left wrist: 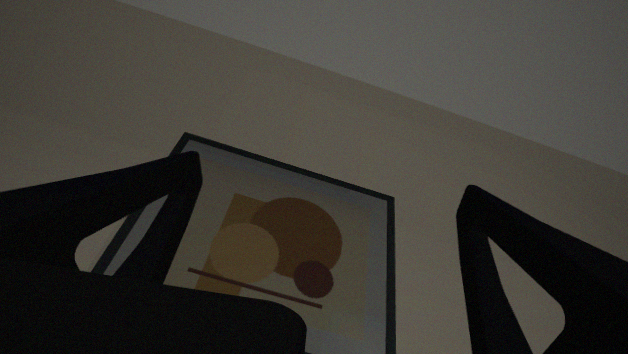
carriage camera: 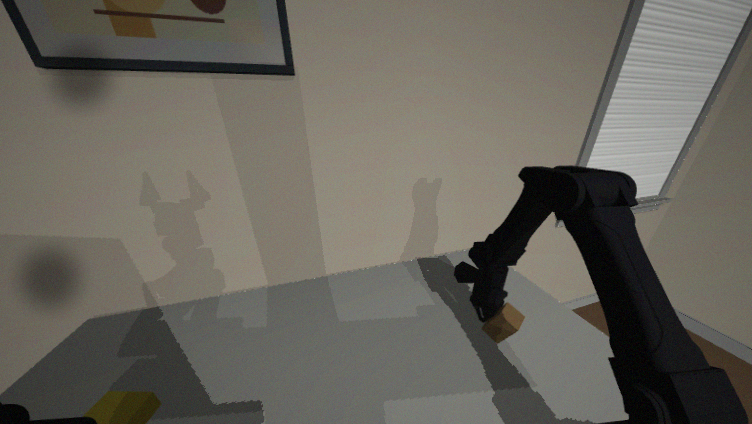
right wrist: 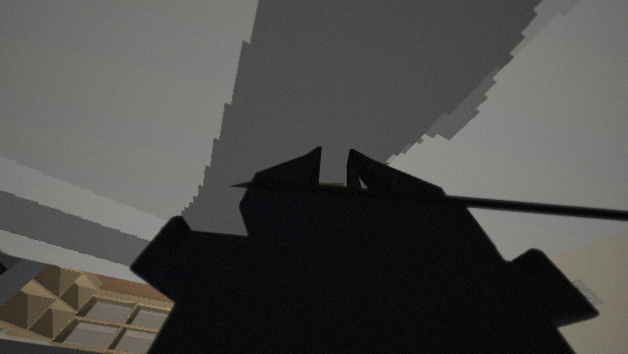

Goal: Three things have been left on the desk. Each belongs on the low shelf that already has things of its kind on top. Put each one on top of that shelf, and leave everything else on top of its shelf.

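Frame: origin at the left arm's base, x ahead, y left, z up, level; metres.
Seen in the pictures: left gripper, fingertip midpoint: [left wrist: 328,182]; right gripper, fingertip midpoint: [carriage camera: 483,319] [right wrist: 334,155].
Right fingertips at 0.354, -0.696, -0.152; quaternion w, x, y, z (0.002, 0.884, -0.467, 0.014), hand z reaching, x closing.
Pixels of each thing's top centre, then the offset from my right fingertips to it, as dx, dy, dz. "pt": a spot on its surface instead. Level surfaces: height alone.
- orange-brown block at its top centre: [carriage camera: 506,309] -0.056, -0.015, +0.100
- grey desk at its surface level: dz -0.002
- thin orange-brown strip at a spot on its surface: [right wrist: 332,184] pt -0.011, -0.007, +0.017
- yellow block at its top centre: [carriage camera: 114,409] -0.181, +0.876, +0.043
An orange-brown block [carriage camera: 503,322] lies tilted on the grey desk [carriage camera: 315,363] [right wrist: 125,90], at the right in the carriage view. My right gripper [carriage camera: 481,317] [right wrist: 334,155] is low beside its left side. Its fingers are nearly together, with no thing seen held at the tips. A thin orange-brown strip [right wrist: 332,184] shows near the base of the fingers in the right wrist view; the rest is hidden by the gripper. A yellow block [carriage camera: 123,406] lies at the lower left of the desk, partly cut off. My left gripper [left wrist: 328,182] is wide open and empty, facing the wall high up.
A tan piece with square compartments [right wrist: 123,326] shows below the desk's edge at the lower left of the right wrist view. I cannot tell what tops it. A framed picture [carriage camera: 173,65] [left wrist: 391,250] hangs on the wall behind the desk. A window blind [carriage camera: 663,94] is at the right.
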